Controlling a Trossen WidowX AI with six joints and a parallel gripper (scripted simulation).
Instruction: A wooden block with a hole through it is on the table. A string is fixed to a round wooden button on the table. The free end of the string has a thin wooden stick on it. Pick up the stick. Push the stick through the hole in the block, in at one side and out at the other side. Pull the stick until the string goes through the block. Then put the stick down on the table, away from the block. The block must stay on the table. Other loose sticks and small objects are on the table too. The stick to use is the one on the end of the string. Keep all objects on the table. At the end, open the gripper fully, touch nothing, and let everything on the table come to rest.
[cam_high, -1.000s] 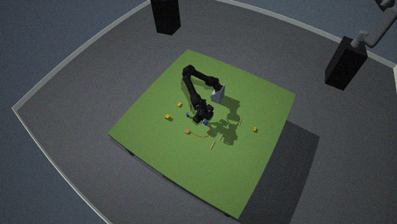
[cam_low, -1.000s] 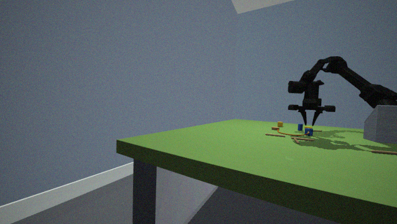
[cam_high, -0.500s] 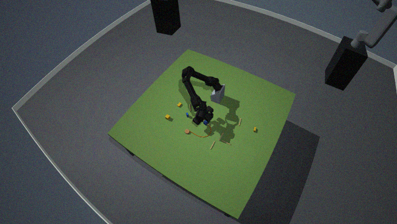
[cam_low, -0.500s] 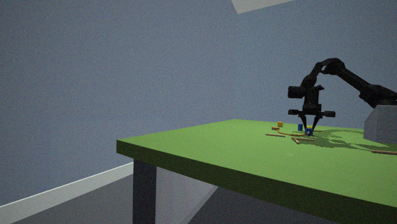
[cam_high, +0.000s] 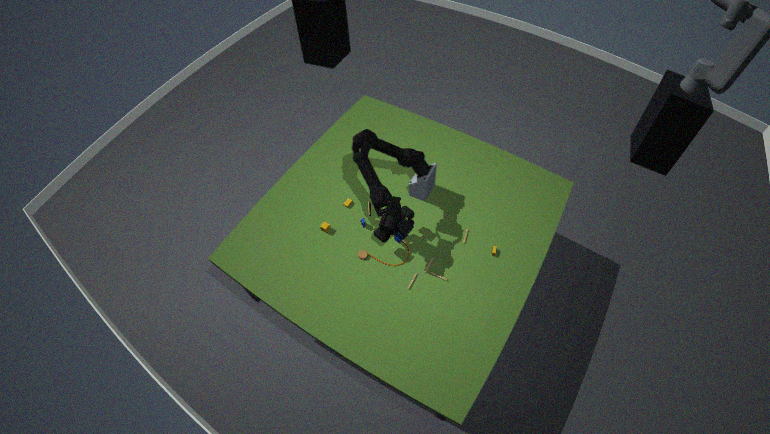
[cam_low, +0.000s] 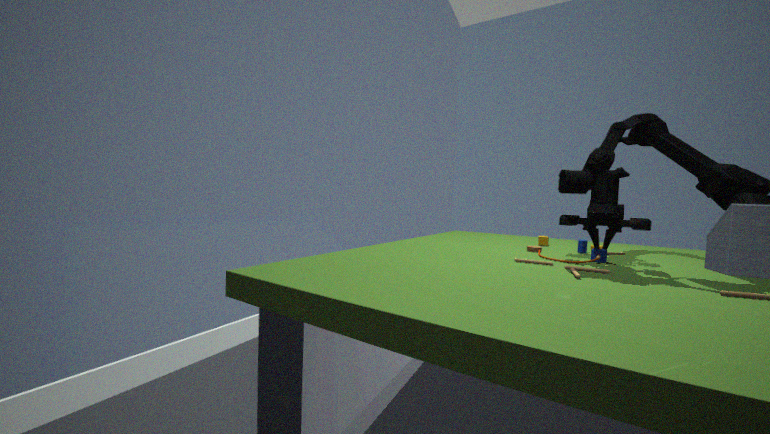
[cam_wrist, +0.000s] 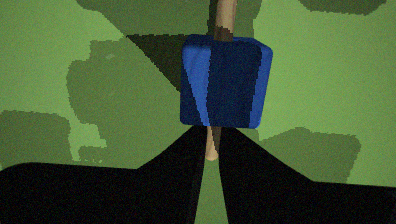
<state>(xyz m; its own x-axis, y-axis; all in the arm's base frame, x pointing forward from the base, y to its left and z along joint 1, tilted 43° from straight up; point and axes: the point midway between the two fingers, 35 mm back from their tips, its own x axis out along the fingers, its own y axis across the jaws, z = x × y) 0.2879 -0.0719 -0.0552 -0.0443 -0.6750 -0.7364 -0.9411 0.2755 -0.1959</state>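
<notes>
My gripper tip is now 1 cm short of the thin wooden stick and 4 cm to the right of it. From my gripper tip the other things lie so: round wooden button (15 cm ahead, 8 cm to the right).
</notes>
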